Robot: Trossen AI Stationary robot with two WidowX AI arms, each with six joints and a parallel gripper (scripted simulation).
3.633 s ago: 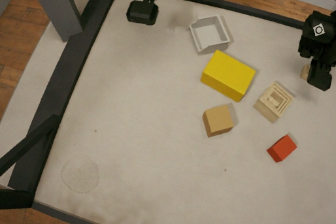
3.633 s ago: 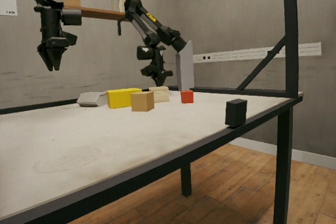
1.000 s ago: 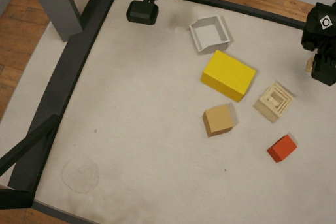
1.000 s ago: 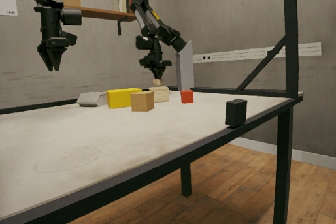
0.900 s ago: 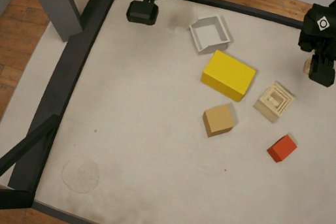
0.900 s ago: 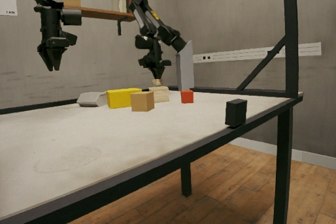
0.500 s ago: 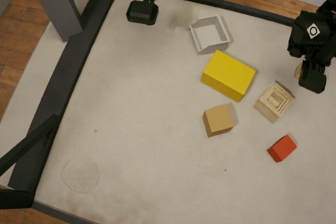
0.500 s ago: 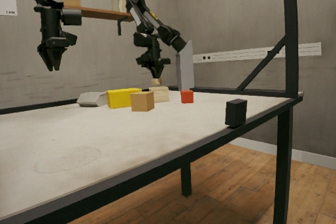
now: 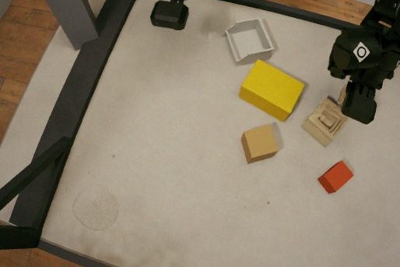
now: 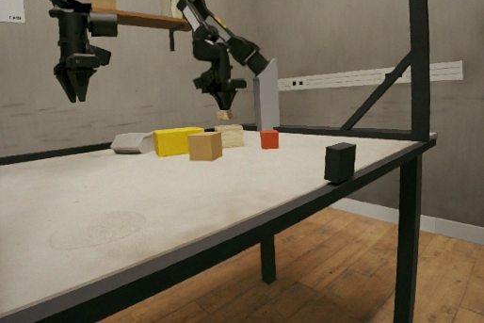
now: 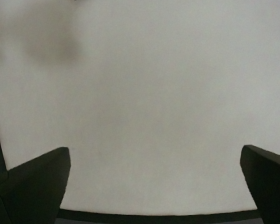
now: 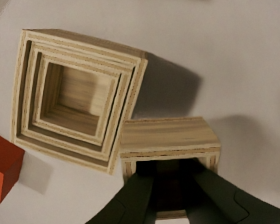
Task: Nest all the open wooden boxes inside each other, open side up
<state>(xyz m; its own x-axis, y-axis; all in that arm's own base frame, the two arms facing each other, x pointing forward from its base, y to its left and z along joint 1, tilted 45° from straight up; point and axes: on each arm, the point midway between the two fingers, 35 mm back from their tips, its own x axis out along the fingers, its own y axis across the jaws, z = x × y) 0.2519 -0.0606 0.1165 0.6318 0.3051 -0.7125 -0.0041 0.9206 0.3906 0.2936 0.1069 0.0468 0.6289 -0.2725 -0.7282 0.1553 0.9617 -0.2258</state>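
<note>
The red block is 17 cm behind my right hand, 1 cm to the right of it and 10 cm below it. The rest, counted from my right hand: tiny wooden box (4 cm below); tan cube (13 cm behind, 18 cm to the left, 9 cm below).
</note>
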